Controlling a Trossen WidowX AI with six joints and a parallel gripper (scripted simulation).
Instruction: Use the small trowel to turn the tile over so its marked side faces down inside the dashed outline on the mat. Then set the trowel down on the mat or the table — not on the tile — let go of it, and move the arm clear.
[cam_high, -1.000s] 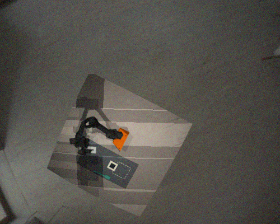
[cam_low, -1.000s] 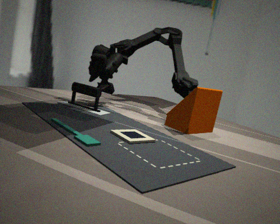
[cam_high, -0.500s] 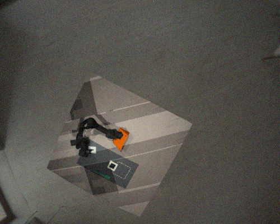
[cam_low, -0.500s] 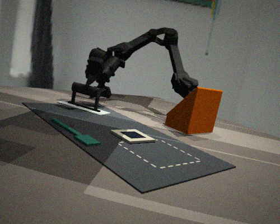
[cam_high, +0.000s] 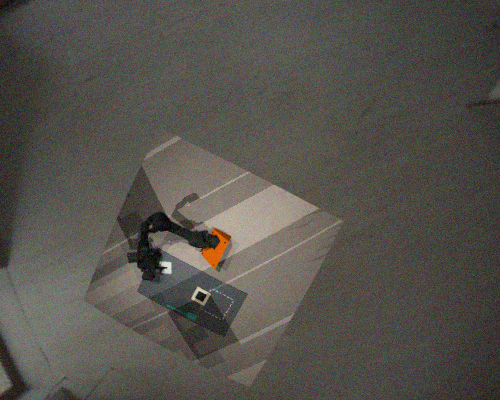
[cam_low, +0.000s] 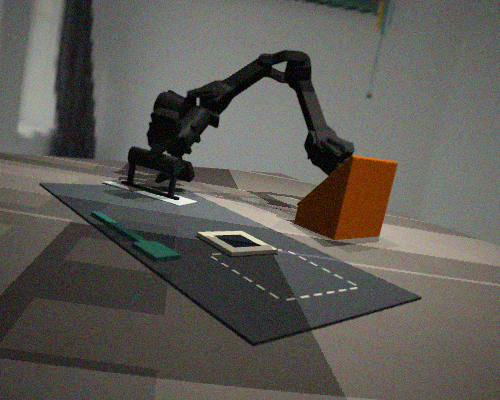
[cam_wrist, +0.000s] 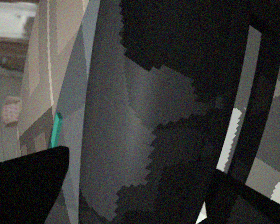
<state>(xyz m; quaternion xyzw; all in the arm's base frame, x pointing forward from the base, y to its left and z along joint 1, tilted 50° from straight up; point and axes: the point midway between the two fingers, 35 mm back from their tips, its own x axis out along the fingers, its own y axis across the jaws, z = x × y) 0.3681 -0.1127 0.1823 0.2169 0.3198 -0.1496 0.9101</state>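
My gripper tip is now 25 cm to the right of the dark mat, 7 cm above it and 1 cm short of it. Round my gripper tip: tile: 31 cm to the left, 5 cm below, 2 cm behind.
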